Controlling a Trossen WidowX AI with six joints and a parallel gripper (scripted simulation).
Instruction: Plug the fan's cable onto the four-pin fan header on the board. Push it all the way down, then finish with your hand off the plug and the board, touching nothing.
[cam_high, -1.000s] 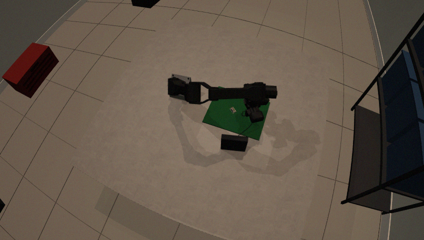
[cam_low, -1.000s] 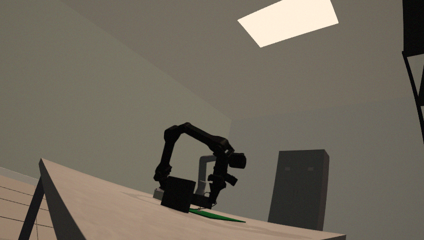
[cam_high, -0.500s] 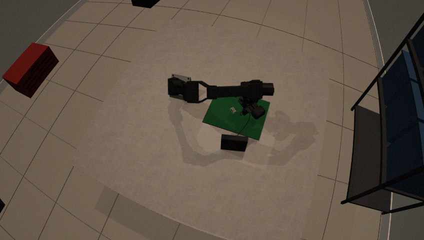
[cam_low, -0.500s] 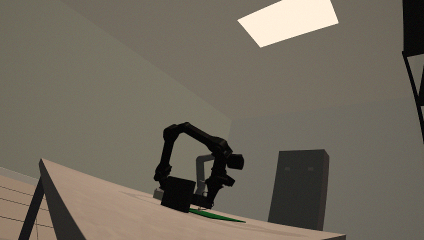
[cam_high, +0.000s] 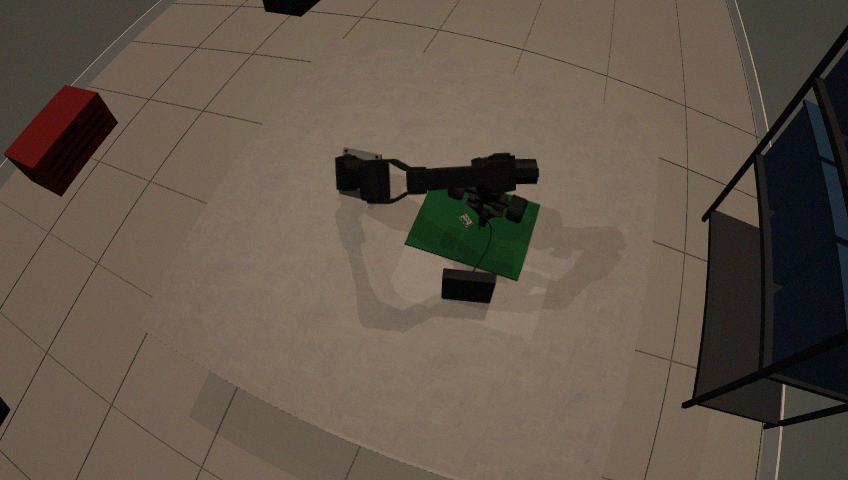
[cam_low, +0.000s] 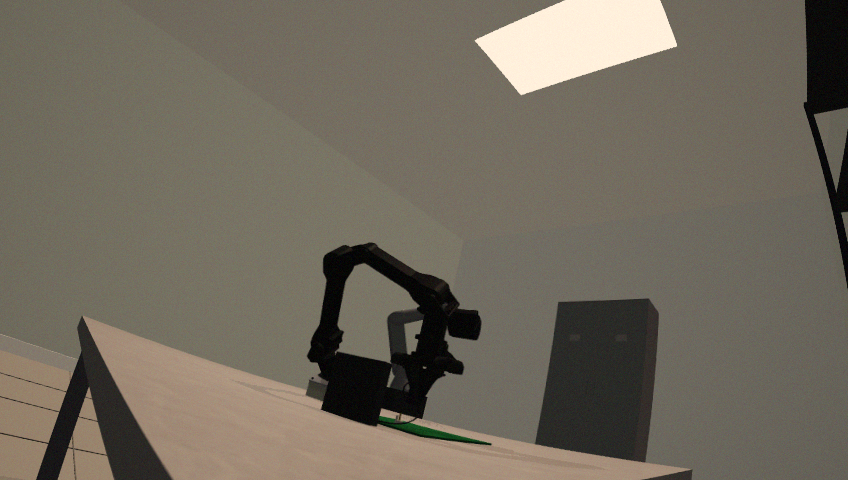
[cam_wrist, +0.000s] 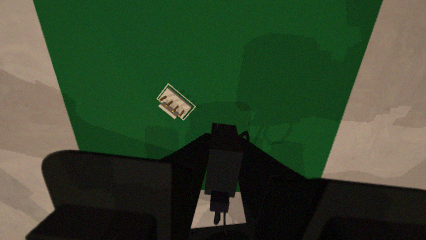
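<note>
My gripper tip is 8 cm above the green board, 2 cm past it and 1 cm to the right of it. Also, from my gripper tip: black fan: 18 cm to the right, 3 cm ahead, 1 cm below; then black fan cable plug: 1 cm to the right, 1 cm above.
</note>
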